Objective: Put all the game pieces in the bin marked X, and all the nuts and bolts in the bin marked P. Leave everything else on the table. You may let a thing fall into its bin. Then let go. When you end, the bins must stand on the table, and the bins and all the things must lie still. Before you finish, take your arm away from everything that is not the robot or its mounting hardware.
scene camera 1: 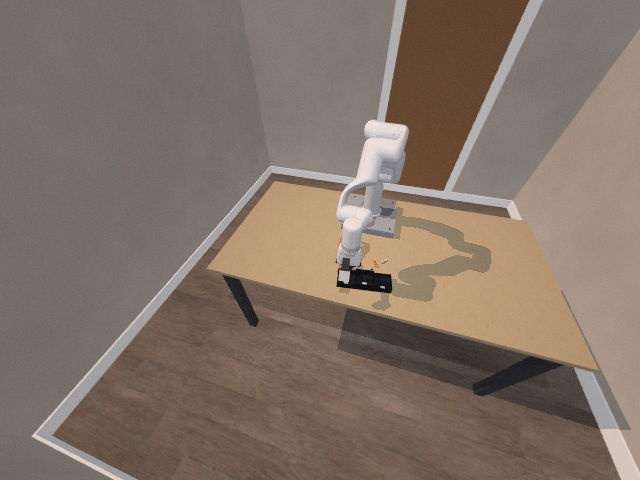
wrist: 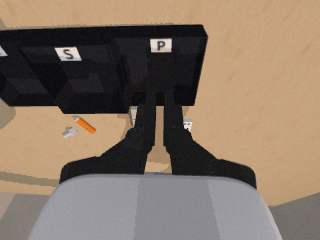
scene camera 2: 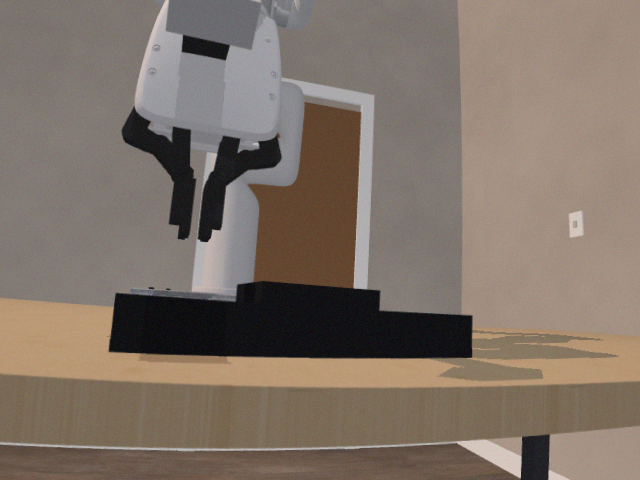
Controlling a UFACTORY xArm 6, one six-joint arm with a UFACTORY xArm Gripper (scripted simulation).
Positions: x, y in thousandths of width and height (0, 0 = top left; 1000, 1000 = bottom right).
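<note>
I can see my gripper (scene camera 2: 302, 497), and it is visible in the wrist view (wrist: 502, 423) too.
</note>
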